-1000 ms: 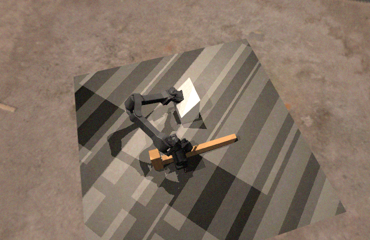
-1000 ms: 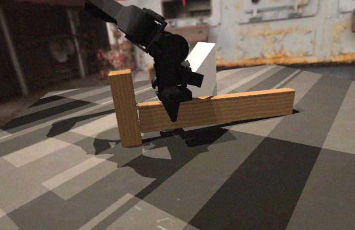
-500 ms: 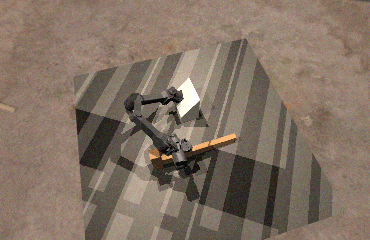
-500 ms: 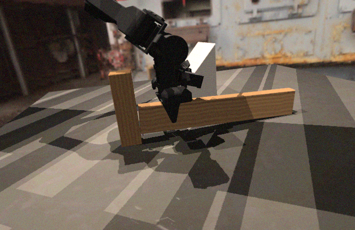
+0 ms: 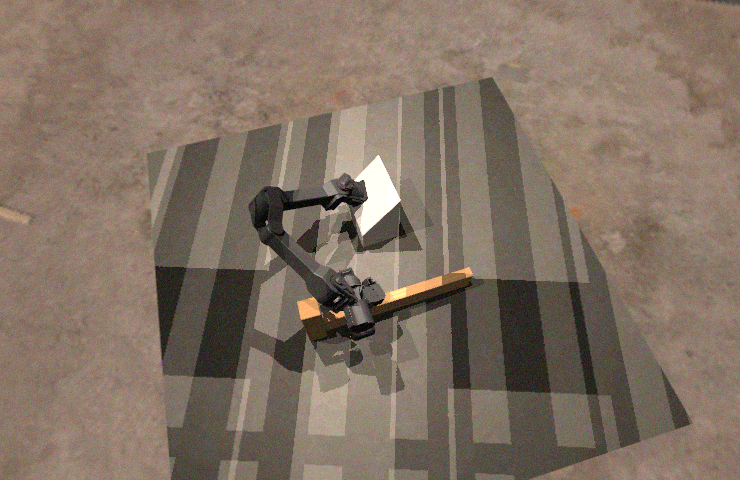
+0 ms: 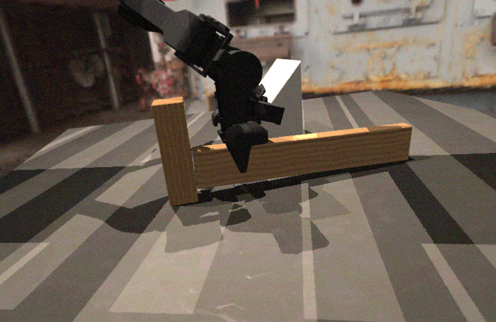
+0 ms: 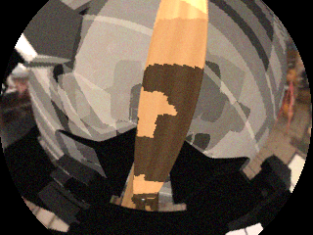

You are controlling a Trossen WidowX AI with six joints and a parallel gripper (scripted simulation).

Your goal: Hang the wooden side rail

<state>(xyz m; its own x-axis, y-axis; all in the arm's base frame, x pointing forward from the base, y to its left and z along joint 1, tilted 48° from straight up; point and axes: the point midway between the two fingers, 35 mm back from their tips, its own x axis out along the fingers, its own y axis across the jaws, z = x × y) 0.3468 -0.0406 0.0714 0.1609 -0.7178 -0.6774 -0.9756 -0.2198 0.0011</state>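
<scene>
My gripper tip is now 1 cm short of the headboard post, 11 cm to the left of it and 5 cm below it.
</scene>
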